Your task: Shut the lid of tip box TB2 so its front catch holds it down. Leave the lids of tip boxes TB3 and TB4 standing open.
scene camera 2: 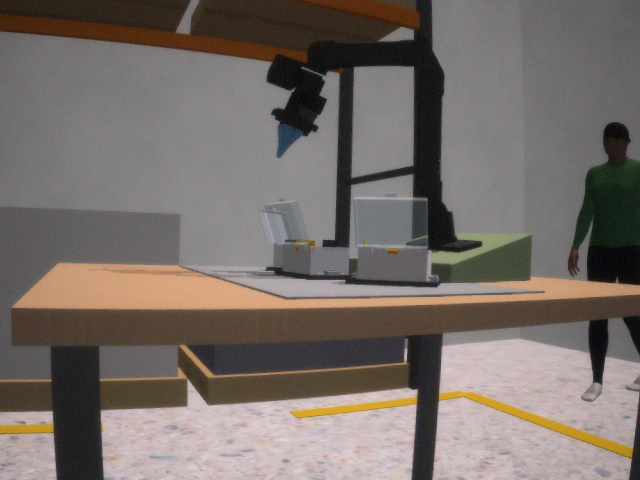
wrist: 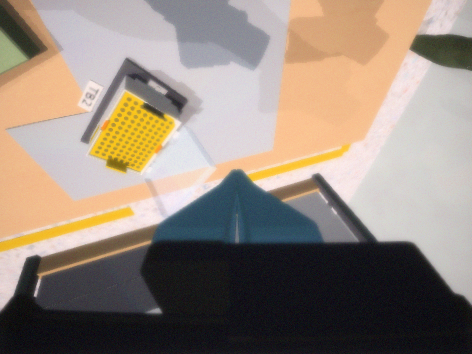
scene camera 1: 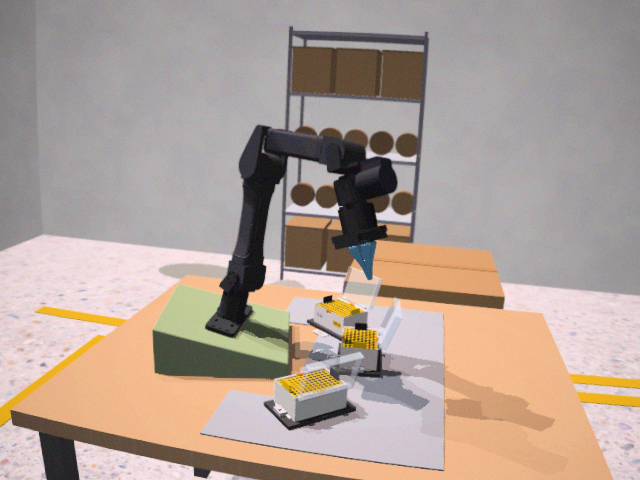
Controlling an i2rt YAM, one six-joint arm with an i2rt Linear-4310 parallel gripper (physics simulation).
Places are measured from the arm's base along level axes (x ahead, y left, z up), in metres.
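Pixels of known places: gripper, between the fingertips: (scene camera 2: 278,157) (wrist: 236,177) (scene camera 1: 370,279); arm's base, origin of its link: (scene camera 2: 442,246) (scene camera 1: 229,318).
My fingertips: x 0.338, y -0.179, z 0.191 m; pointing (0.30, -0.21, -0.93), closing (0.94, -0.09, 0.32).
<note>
Ahead of a thing's pixels: the offset from my fingertips to its top centre. "*": to the spot under its first point. Level surfaces: height alone.
Tip box TB2 {0.089 m back, 0.344 m left, 0.194 m down} (scene camera 1: 326,317) (wrist: 135,132) is the rearmost box in scene camera 1, with a yellow tip rack inside. Its clear lid (scene camera 1: 361,287) (wrist: 184,159) stands open. Its label card {* 0.140 m back, 0.023 m right, 0.258 m down} (wrist: 91,96) lies beside the base in the wrist view. Tip box TB3 (scene camera 1: 360,356) (scene camera 2: 324,259) and tip box TB4 (scene camera 1: 321,404) (scene camera 2: 391,266) also have open lids. In scene camera 2, TB2 is mostly hidden behind TB3, and their lids overlap. My gripper (scene camera 1: 369,277) (scene camera 2: 279,156) (wrist: 236,177) is shut and empty, well above the boxes on TB2's lid side.
The boxes stand on a grey mat {0.260 m down} (scene camera 1: 413,439) (scene camera 2: 289,293) on the wooden table {0.263 m down} (scene camera 1: 496,361) (scene camera 2: 129,294). The arm stands on a green wedge block (scene camera 1: 217,356) (scene camera 2: 491,263). A person (scene camera 2: 615,201) stands behind the table in scene camera 2.
</note>
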